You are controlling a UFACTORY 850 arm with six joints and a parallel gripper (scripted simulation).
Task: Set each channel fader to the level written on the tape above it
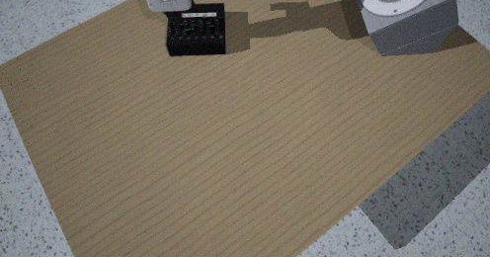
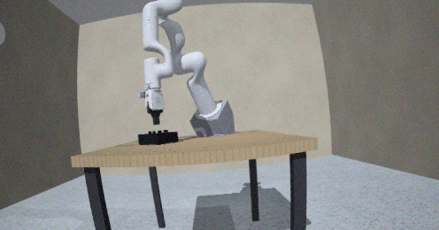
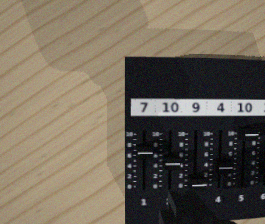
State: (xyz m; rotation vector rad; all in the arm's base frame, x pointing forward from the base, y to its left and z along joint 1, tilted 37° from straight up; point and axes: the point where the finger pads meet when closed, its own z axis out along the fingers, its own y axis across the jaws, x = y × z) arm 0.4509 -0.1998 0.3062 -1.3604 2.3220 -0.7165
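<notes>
The fader 2 lies 50 mm below my hand, 20 mm to the right of it and 20 mm behind it. From my hand the other things lie so: fader 1: 50 mm below, 40 mm to the right; fader 3: 50 mm below, 20 mm behind, 10 mm to the left; fader 4: 50 mm below, 50 mm behind, 10 mm to the left.
</notes>
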